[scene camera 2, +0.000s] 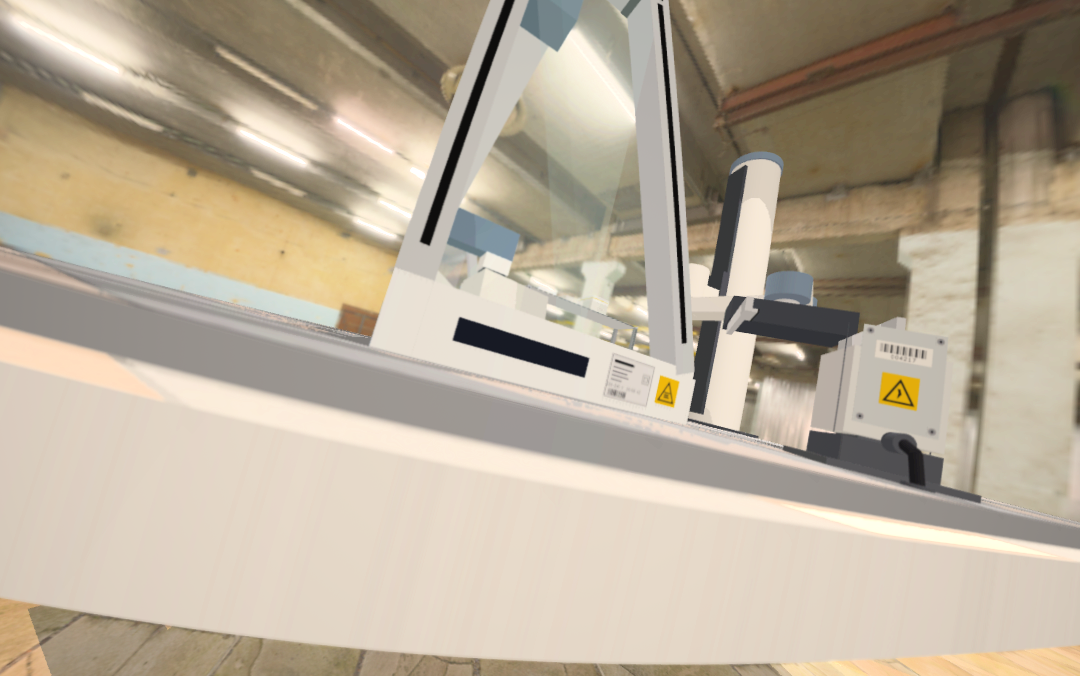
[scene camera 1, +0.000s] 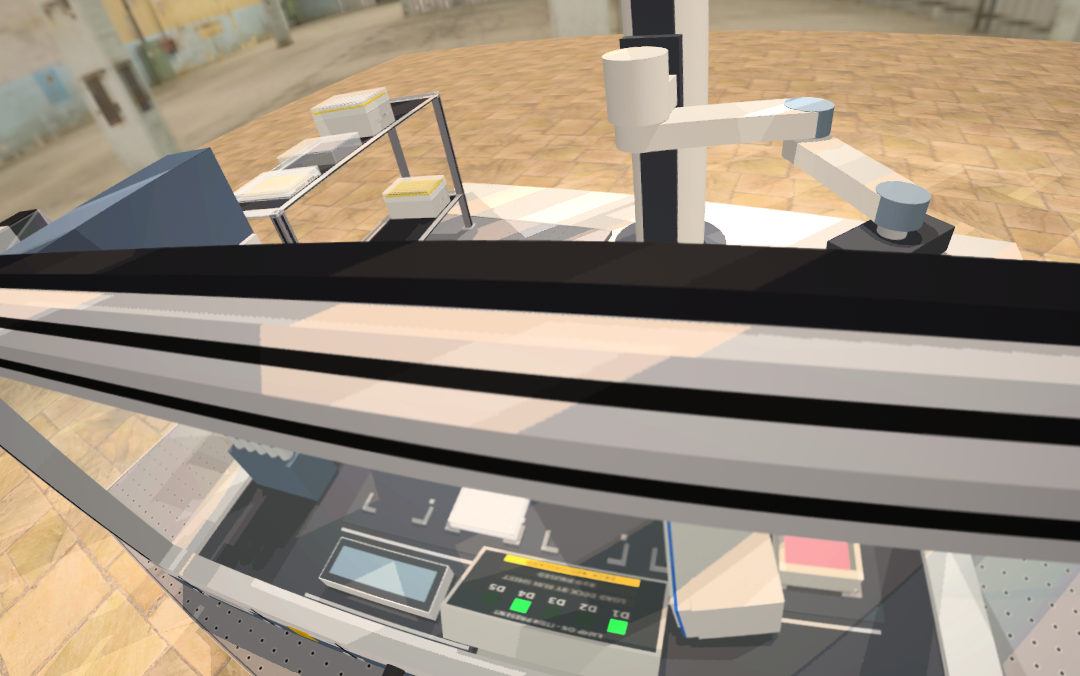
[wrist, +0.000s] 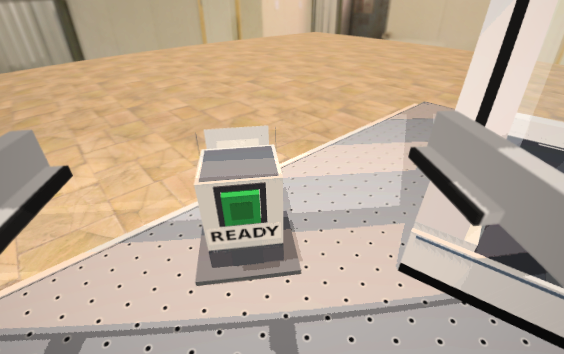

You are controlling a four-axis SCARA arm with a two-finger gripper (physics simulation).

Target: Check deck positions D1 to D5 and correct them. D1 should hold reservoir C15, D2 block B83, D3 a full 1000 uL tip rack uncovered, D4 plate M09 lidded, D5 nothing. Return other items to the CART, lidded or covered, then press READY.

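Frame: origin at the arm's base, x back, y right, z up, level; metres.
Seen in the pictures: gripper, fingertip midpoint: (scene camera 2: 821, 313) (wrist: 243, 141).
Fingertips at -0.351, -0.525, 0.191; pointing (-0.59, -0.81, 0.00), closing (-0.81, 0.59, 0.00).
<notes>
A point is followed by its place in that frame, as x, y, z.
My gripper (wrist: 243, 141) @[-0.351, -0.525, 0.191] is open and empty, its fingers wide on either side of the READY box. The green READY button (wrist: 241, 207) @[-0.387, -0.594, 0.096] faces the wrist camera, beyond the fingertips. In scene camera 1, a reservoir with pink liquid (scene camera 1: 816, 554) @[-0.661, -0.361, 0.071] sits at D1 and a white plate (scene camera 1: 487, 510) at D4; its label cannot be read. Bare corner brackets show at D5 and D3; D2 is partly hidden. On the lamp panel (scene camera 1: 458, 629), D1 and D4 are lit green. The cart (scene camera 1: 450, 147) @[-0.036, 0.519, 0.237] holds two yellow-banded tip boxes (scene camera 1: 350, 113) @[-0.296, 0.518, 0.412] (scene camera 1: 415, 196) @[-0.169, 0.547, 0.170] and flat plate-like items (scene camera 1: 320, 149) @[-0.411, 0.489, 0.388] (scene camera 1: 278, 184) @[-0.528, 0.467, 0.379].
The READY box's back (scene camera 2: 900, 414) @[-0.423, -0.652, 0.066] stands beside the deck enclosure (scene camera 2: 414, 314) @[-0.807, -0.560, 0.045]. An enclosure post (wrist: 495, 65) @[-0.551, -0.492, 0.201] and deck edge (wrist: 480, 277) @[-0.511, -0.437, 0.048] lie right of the box. A beige housing (scene camera 1: 729, 573) @[-0.752, -0.276, 0.157] stands beside the reservoir. A blue-grey rack (scene camera 1: 286, 474) is at the deck's far left.
</notes>
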